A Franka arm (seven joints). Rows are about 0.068 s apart.
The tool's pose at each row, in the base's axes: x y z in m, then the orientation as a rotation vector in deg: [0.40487, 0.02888, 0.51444, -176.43, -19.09, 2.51]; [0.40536, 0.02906, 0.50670, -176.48, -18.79, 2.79]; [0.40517, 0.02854, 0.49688, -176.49, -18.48, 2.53]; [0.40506, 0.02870, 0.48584, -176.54, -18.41, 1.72]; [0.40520, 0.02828, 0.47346, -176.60, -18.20, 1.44]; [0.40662, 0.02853, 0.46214, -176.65, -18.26, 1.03]
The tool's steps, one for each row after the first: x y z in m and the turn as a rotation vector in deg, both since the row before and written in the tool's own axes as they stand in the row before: [0.00070, 0.00029, 0.00772, 0.00, -0.18, 0.20]; [-0.00003, 0.00093, 0.00979, 0.01, 0.17, 0.20]; [0.00019, 0.00034, 0.01103, -0.09, 0.52, 0.04]; [0.00023, 0.00100, 0.01235, -0.05, 0.18, 0.14]; [0.00157, 0.00055, 0.01129, -0.08, 0.26, -0.04]
